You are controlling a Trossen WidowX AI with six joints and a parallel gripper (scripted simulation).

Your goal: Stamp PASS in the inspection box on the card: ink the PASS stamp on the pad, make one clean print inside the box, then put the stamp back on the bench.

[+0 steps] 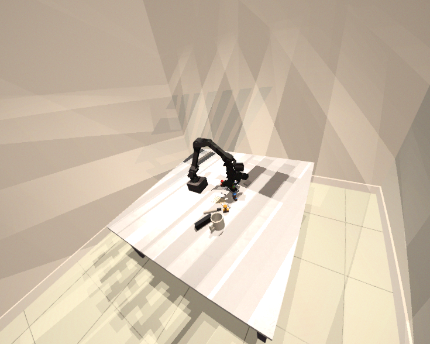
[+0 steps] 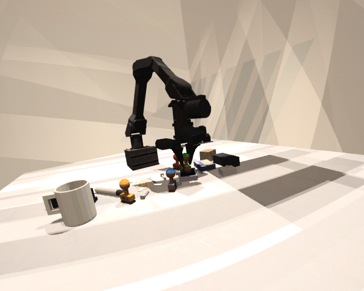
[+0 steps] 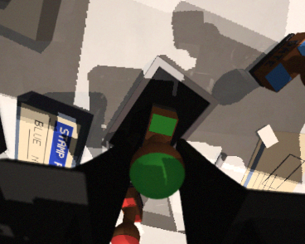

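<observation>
Right now my gripper tip is 40 mm above the ink pad. From my gripper tip the other things lie so: blue-knobbed stamp: 90 mm to the right, 70 mm ahead, 20 mm below; then green-knobbed stamp: right at my gripper tip; then red-knobbed stamp: 100 mm behind, 20 mm below, 10 mm to the left.
</observation>
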